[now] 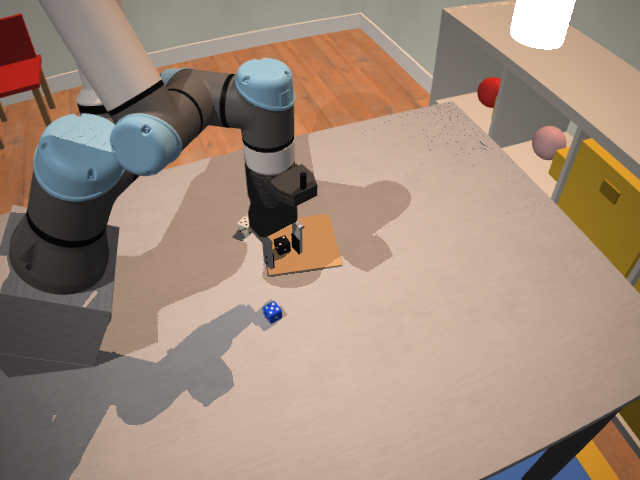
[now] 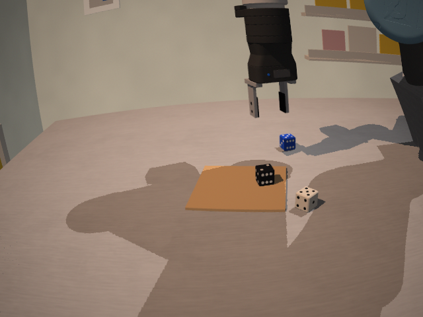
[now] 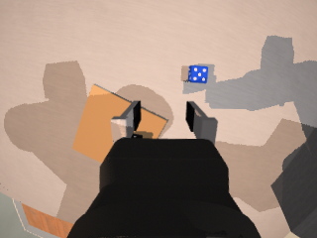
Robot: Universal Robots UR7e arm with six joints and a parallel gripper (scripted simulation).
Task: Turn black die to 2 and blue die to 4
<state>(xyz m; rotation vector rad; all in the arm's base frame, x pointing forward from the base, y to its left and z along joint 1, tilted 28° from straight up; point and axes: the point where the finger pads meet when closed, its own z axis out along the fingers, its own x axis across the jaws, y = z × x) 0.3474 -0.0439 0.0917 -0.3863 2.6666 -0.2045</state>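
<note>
My hand is 40 mm past the blue die, 50 mm to the left of it and 90 mm above it. Round my hand: white die: 20 mm behind, 170 mm to the left, 90 mm below; then black die: 30 mm ahead, 90 mm to the left, 90 mm below; then orange mat: 60 mm ahead, 90 mm to the left, 100 mm below.
</note>
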